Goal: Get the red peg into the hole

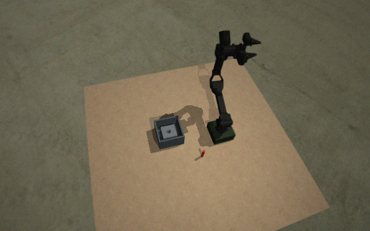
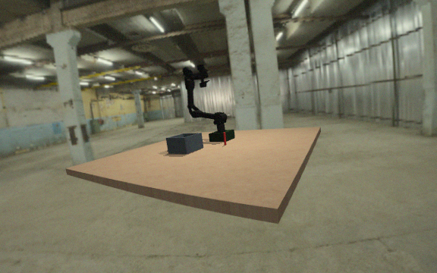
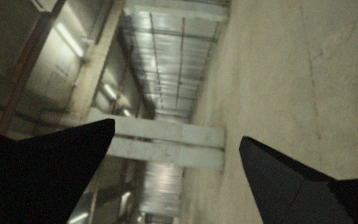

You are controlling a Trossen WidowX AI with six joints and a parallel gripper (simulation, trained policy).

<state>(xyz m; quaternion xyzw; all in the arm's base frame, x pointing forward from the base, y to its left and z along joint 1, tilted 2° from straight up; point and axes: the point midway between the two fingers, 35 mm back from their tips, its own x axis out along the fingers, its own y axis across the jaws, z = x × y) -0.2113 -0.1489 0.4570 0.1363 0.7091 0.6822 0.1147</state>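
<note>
The red peg is 430 mm ahead of my gripper tip, 230 mm to the left of it and 480 mm below it. From my gripper tip the other things lie so: dark blue box (550 mm ahead, 10 mm to the left, 500 mm below).
</note>
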